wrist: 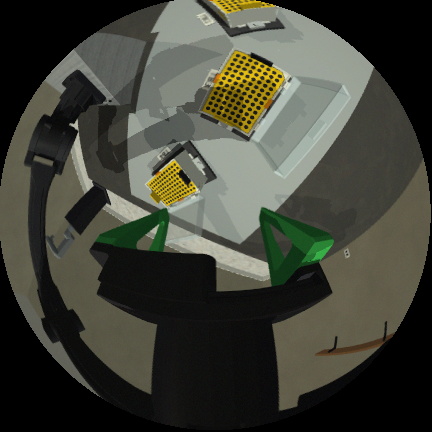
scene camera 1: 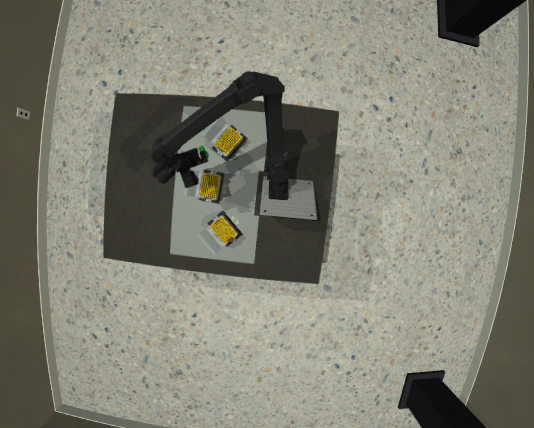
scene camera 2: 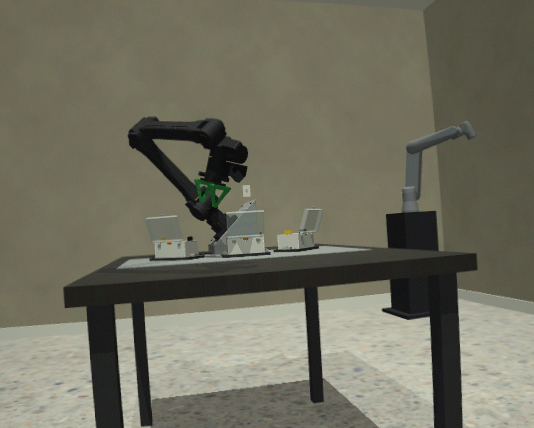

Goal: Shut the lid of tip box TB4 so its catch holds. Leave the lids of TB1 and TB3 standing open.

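Places are measured from the arm's base along level axes (x ahead, y left, z up), in metres.
Where they show: gripper, between the fingertips: (wrist: 213,212) (scene camera 1: 198,157) (scene camera 2: 207,204); arm's base, origin of its link: (wrist: 84,86) (scene camera 1: 278,190) (scene camera 2: 226,228).
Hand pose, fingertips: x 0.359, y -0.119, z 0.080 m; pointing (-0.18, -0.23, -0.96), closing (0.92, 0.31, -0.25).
Note:
Each offset is from my fingertips to the top centre of the thing. "spot": to the spot under its first point. Level surfaces: height alone.
Tip box TB4 {dx -0.105, dy -0.102, dz -0.100 m} (scene camera 1: 229,142) (scene camera 2: 175,249) (wrist: 173,184) has a yellow rack inside, and its clear lid {spot: dx -0.048, dy -0.138, dz -0.089 m} (scene camera 1: 215,131) (scene camera 2: 164,228) stands open, tilted back. TB3 {dx -0.029, dy +0.121, dz -0.100 m} (scene camera 1: 210,186) (scene camera 2: 245,245) (wrist: 245,90) is the middle box; its clear lid (scene camera 2: 245,222) (wrist: 305,125) stands open. TB1 (scene camera 1: 224,230) (scene camera 2: 295,241) (wrist: 250,17) is at the other end, and its lid {spot: dx -0.063, dy +0.385, dz -0.076 m} (scene camera 1: 211,242) (scene camera 2: 312,220) stands open. My green-fingered gripper (scene camera 1: 204,152) (scene camera 2: 208,203) (wrist: 213,212) is open and empty. It hangs above the boxes, between TB4 and TB3 in scene camera 1.
The boxes stand on a pale mat {dz -0.175 m} (scene camera 1: 185,240) on the dark table {dz -0.178 m} (scene camera 1: 140,215). The arm's grey base plate (scene camera 1: 302,202) is on the right side of the table in scene camera 1. A grey robot (scene camera 2: 413,175) stands on a pedestal beyond the table.

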